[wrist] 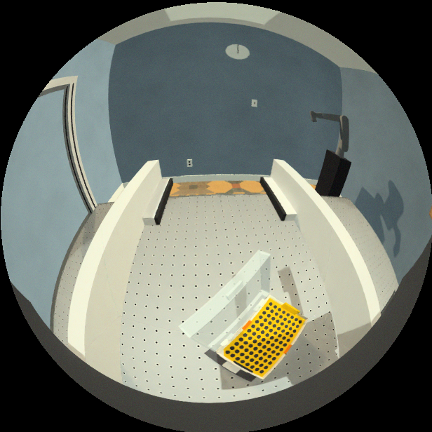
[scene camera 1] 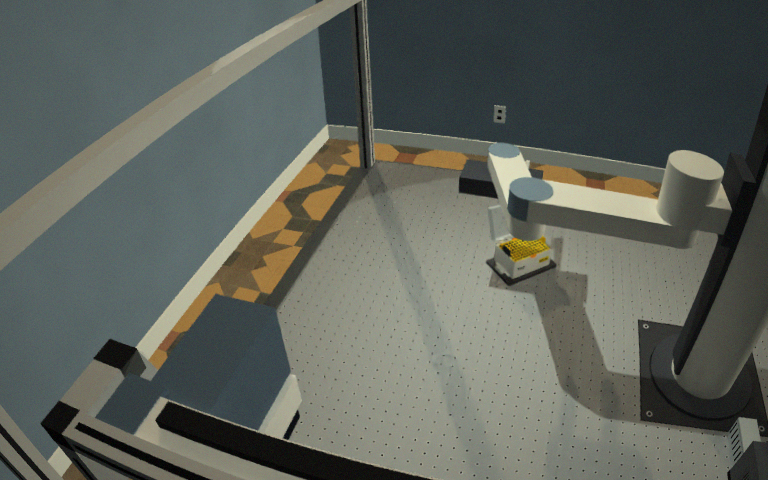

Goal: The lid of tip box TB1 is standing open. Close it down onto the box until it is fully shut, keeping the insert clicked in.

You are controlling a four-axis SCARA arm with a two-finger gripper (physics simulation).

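Pixels of known places: arm's base, link origin: (scene camera 1: 698,378).
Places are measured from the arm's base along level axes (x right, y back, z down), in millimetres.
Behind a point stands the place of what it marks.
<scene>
The tip box TB1 (scene camera 1: 531,267) @(y -434, x 255, z -36 mm) (wrist: 235,334) is white and sits on a dark base (scene camera 1: 509,279) @(y -484, x 213, z -20 mm) (wrist: 212,354). Its yellow insert (scene camera 1: 532,247) @(y -439, x 292, z -70 mm) (wrist: 265,337) lies in the top and looks level; a clicked-in fit cannot be judged. The clear lid (scene camera 1: 497,223) @(y -537, x 315, z -111 mm) (wrist: 225,297) stands open and roughly upright along one long side. My gripper (wrist: 216,168) is shut with nothing between its fingers, though a gap shows between the dark pads. In the wrist view the box and lid lie below the fingers, apart from them. In the scene view the arm largely hides my gripper.
The arm's lower joint cylinder (scene camera 1: 526,227) @(y -454, x -28, z -350 mm) hangs in front of the box's back edge in the scene view. A dark block (scene camera 1: 474,180) @(y -585, x 196, z -297 mm) lies behind. The robot column (scene camera 1: 722,322) @(y -43, x -62, z -230 mm) stands at the right on the perforated table (scene camera 1: 368,254) @(y -857, x 229, z -13 mm). A frame post (scene camera 1: 364,84) @(y -1011, x 685, z -304 mm) rises at the back corner.
</scene>
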